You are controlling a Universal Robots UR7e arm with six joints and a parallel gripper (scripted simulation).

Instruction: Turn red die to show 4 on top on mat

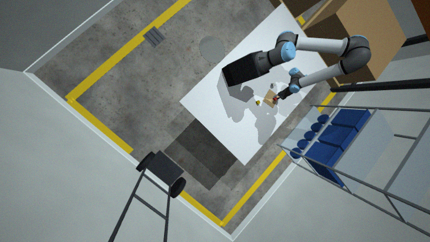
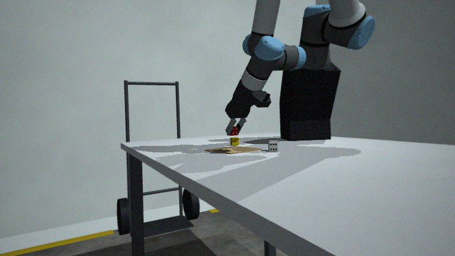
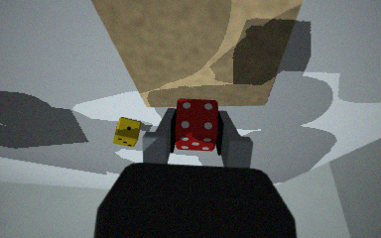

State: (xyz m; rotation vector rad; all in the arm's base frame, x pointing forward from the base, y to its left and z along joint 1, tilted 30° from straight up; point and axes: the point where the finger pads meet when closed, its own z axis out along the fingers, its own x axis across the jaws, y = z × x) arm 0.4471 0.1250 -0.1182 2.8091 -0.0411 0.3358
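Now: hand 1 cm to the left of the tan mat and 7 cm above it. The rest, counted from my hand: yellow die 8 cm behind, 15 cm to the right, 6 cm below; then white die 9 cm behind, 10 cm to the left, 6 cm below; then red die 1 cm to the right, 1 cm below.
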